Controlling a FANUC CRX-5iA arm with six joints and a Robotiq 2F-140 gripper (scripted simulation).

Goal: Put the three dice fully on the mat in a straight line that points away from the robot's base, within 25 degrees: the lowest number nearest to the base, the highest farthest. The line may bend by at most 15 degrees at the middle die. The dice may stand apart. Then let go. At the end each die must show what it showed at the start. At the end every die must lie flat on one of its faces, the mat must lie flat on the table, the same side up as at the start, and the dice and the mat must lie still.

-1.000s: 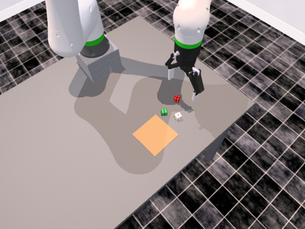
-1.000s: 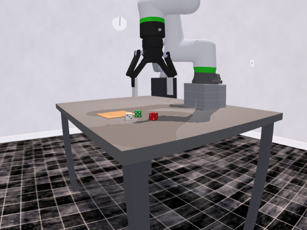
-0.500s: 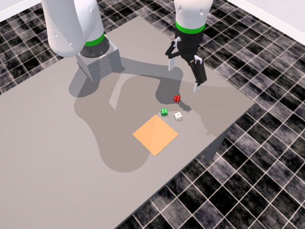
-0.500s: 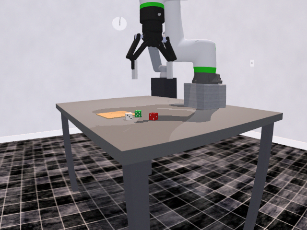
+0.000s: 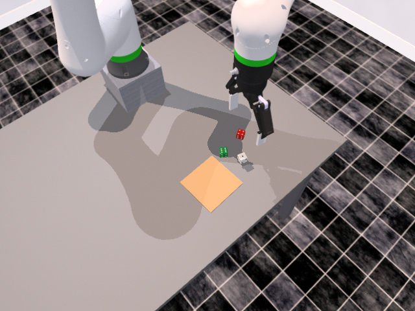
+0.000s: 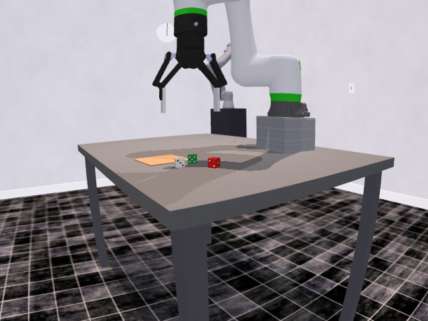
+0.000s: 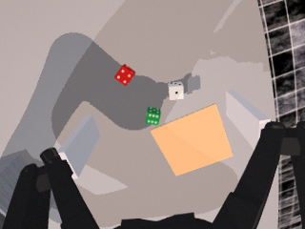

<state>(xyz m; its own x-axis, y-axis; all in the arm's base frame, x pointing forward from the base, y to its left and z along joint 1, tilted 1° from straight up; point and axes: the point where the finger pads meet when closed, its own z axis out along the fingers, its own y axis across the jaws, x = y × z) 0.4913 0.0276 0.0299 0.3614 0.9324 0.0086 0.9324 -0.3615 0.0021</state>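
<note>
The white die lies 14 cm below my hand, 3 cm to the right of it and 2 cm ahead of it. The rest, counted from my hand: red die (14 cm below, 4 cm to the left, 4 cm behind); then green die (14 cm below, 5 cm to the right, 4 cm behind); then mat (16 cm to the right, 15 cm below, 1 cm behind).
</note>
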